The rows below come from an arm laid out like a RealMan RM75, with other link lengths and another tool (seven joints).
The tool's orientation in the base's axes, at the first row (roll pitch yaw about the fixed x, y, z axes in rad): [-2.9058 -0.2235 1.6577]
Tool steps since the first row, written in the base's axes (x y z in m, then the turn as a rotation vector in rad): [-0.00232 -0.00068 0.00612 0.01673 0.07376 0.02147]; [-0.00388 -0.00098 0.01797 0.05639 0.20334 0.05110]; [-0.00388 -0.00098 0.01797 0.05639 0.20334 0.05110]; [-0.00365 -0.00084 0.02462 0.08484 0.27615 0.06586]
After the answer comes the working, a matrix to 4 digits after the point.
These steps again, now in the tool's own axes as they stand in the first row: [0.00089 -0.00372 -0.00535 0.07500 0.02127 -0.01022]; [0.00336 -0.00797 -0.01625 0.20409 0.07038 -0.02310]; [0.00336 -0.00797 -0.01625 0.20409 0.07038 -0.02310]; [0.00495 -0.00924 -0.02259 0.27568 0.10435 -0.03009]
The tool's axes in the first row as the columns of a matrix, in the base's axes (rounded; the answer above uses it unrounded):
[-0.0846 0.9642 -0.2514]
[0.9714 0.1360 0.1944]
[0.2216 -0.2278 -0.9481]

